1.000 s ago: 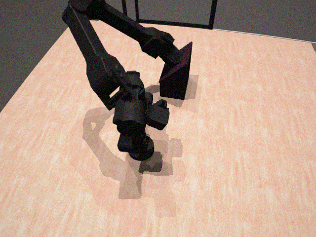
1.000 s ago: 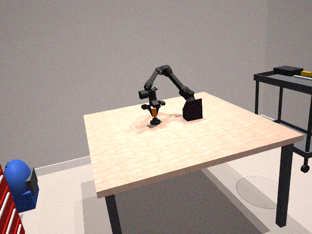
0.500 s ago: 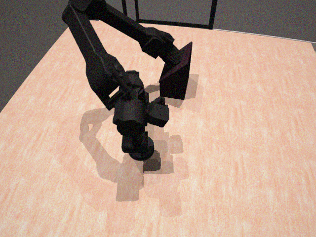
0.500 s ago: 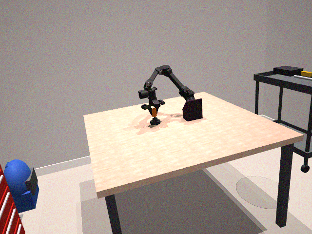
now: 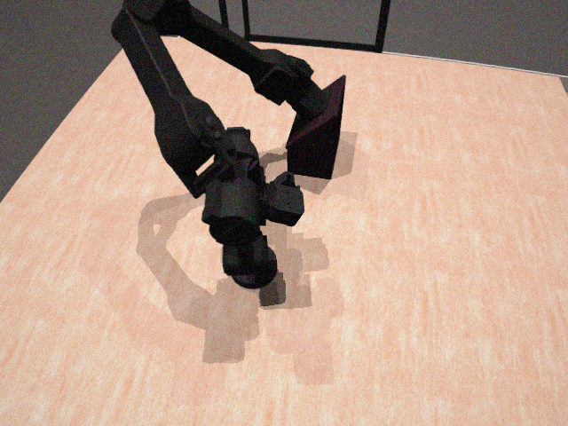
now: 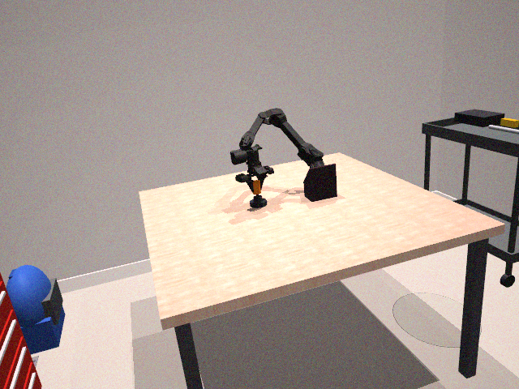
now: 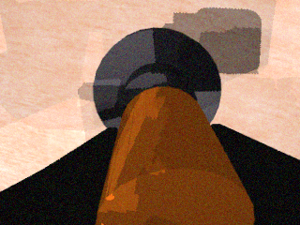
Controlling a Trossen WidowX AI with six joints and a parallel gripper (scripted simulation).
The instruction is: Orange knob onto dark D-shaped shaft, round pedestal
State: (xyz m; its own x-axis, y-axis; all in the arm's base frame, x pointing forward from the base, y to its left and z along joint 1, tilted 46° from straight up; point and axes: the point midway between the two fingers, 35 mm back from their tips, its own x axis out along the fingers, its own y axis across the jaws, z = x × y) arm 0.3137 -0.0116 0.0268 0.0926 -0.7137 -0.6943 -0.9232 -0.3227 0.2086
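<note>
The orange knob is 20 mm above my gripper tip. The rest, counted from my gripper tip: round pedestal: 40 mm below.
</note>
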